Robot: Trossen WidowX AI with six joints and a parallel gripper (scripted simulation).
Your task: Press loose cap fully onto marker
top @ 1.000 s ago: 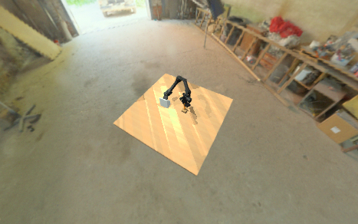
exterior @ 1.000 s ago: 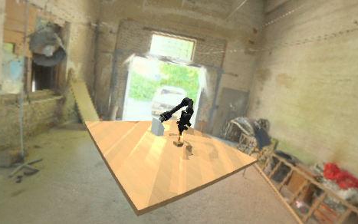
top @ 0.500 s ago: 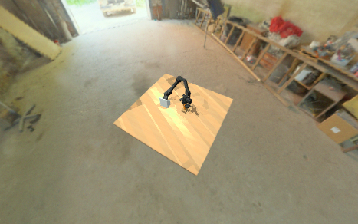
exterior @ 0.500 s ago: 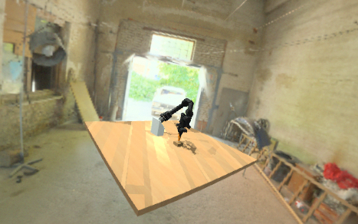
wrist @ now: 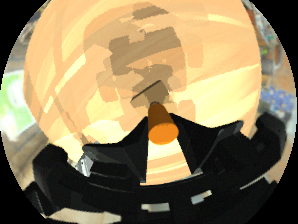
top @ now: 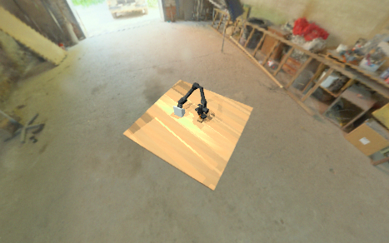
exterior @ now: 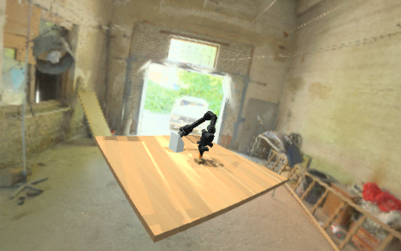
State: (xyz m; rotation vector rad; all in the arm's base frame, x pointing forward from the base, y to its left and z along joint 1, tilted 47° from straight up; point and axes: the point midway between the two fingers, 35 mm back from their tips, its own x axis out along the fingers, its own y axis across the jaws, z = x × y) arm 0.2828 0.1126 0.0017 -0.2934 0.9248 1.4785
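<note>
Now: gripper tip 1 cm below the orange cap. Round my gripper tip: holder block: 5 cm below.
</note>
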